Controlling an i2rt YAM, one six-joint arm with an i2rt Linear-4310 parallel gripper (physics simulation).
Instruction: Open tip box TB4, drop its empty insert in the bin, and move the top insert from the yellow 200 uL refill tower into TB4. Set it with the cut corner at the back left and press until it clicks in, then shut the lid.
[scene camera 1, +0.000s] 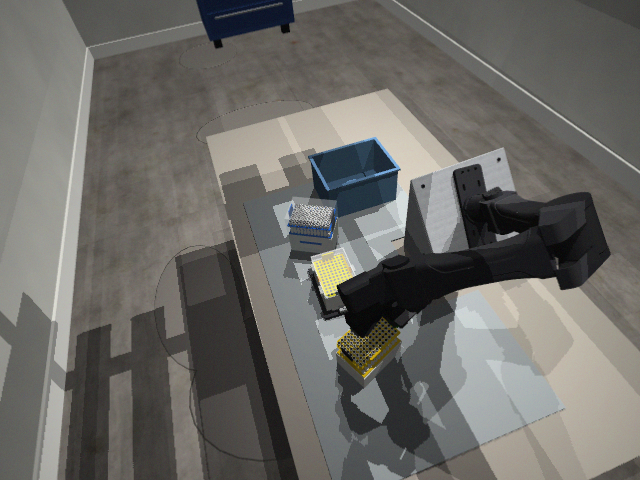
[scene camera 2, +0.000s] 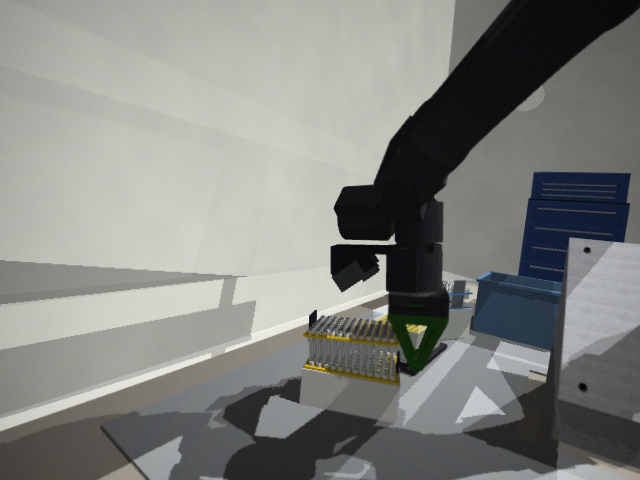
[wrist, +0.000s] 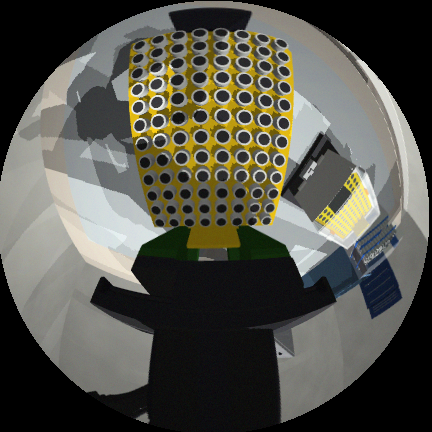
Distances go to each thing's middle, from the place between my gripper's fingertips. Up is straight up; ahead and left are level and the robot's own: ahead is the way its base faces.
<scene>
My hand is 7 cm short of the blue-topped tip rack (scene camera 2: 461, 290) and 34 cm to the left of it. From my hand the other things lie so: blue bin (scene camera 2: 522, 309) (10 cm behind, 48 cm to the right).
</scene>
